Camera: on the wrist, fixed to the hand. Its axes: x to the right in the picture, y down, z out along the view.
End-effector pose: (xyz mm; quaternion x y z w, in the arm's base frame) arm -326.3 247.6 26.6 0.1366 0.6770 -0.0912 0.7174
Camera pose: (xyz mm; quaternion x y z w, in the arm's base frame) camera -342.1 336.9 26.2 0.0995 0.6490 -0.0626 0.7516
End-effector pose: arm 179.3 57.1 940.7 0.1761 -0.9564 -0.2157 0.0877
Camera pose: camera 162.3 106.1 1015.1 0.1600 -0.9482 -0.2686 0.0557
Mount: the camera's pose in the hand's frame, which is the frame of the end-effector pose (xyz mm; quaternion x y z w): 4.2 79.5 -43.5 -0.0481 -0.0427 0.0024 0.9979
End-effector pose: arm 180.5 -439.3 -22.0 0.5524 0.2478 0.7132 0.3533
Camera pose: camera 119.7 -484.3 28.1 0.5653 0.1966 0.7009 0.3880
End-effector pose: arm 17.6 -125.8 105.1 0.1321 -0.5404 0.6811 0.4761
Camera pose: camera -32.9 -83.2 42.9 0.1367 -0.5927 0.6492 0.4567
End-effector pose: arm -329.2 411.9 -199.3 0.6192 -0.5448 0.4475 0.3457
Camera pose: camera -415.1 436.9 -184.4 0.6191 -0.5814 0.3948 0.3504
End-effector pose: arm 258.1 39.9 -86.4 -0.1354 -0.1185 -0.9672 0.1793
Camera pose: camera 274.9 -45.7 -111.4 -0.1853 -0.0791 -0.9647 0.1697
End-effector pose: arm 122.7 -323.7 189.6 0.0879 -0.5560 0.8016 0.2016
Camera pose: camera 89.1 -306.3 107.2 0.1109 -0.6022 0.7699 0.1797
